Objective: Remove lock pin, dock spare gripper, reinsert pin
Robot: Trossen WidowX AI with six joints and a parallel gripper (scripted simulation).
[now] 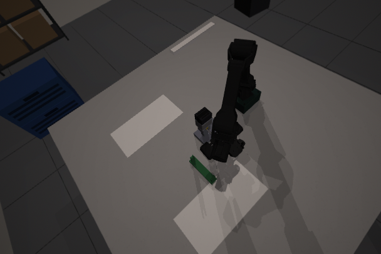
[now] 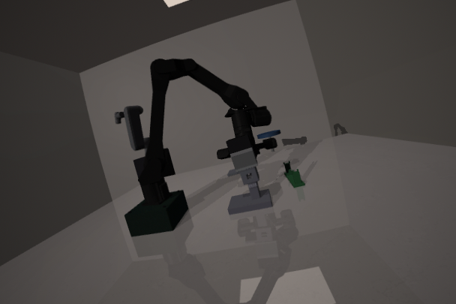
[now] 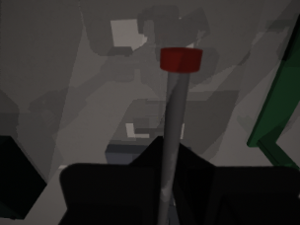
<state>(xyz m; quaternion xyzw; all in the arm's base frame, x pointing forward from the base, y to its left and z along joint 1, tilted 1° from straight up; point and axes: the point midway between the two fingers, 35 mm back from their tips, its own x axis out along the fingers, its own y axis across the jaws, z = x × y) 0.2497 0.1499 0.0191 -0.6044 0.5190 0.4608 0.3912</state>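
Right now my gripper tip is 9 cm to the left of the grey mount and 1 cm below it. Round my gripper tip: green stand 12 cm ahead, 4 cm to the left, 2 cm below; then spare gripper 1 cm ahead, 9 cm to the right, 8 cm above.
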